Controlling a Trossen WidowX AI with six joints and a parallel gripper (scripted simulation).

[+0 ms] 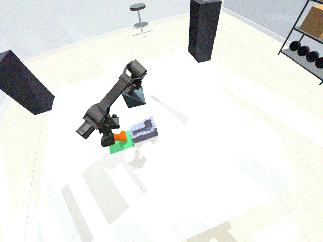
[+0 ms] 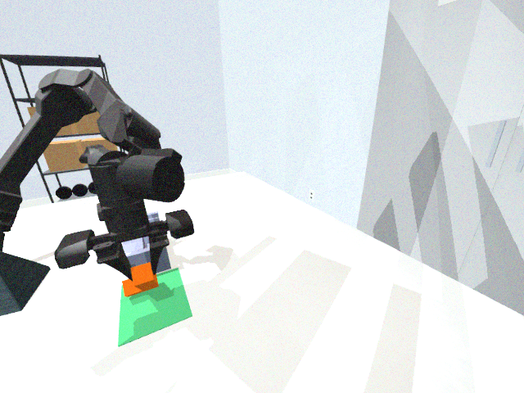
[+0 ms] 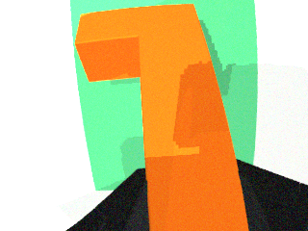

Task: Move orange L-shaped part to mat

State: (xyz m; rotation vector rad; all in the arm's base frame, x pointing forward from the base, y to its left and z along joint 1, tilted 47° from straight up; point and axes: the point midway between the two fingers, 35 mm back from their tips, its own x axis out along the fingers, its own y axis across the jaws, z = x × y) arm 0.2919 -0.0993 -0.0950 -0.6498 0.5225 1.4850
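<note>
Now: the orange L-shaped part 30 mm to the left of my gripper tip, 30 mm below it and 20 mm behind it. The rest, counted from my gripper tip: green mat 90 mm below, 20 mm to the left.
</note>
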